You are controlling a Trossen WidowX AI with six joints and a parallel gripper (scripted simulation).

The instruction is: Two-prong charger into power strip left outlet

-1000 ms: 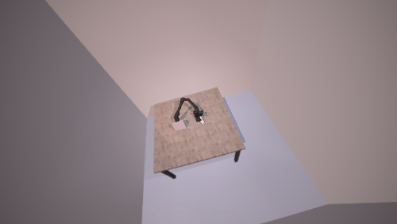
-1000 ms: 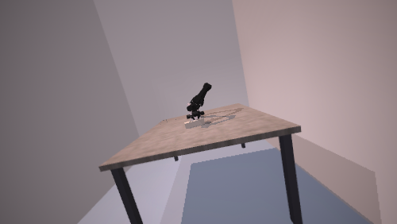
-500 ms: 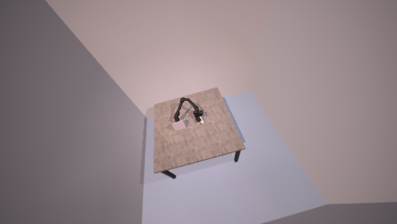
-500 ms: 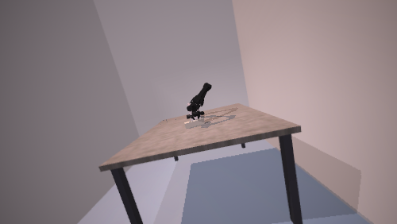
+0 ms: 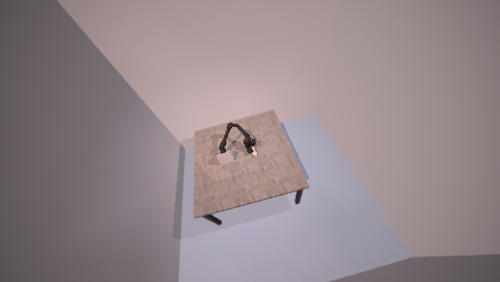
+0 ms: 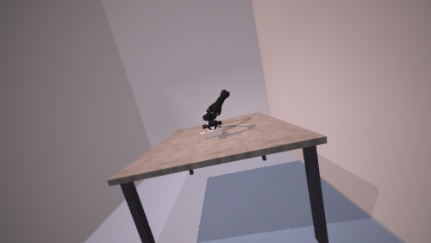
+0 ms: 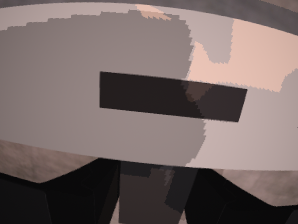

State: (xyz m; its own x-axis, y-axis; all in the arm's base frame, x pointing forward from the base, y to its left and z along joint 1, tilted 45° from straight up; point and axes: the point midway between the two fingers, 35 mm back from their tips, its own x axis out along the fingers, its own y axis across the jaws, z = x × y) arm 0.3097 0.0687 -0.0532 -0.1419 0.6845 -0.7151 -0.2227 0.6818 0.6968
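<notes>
Now: gripper tip 2 cm short of the two-prong charger and 1 cm below it.
</notes>
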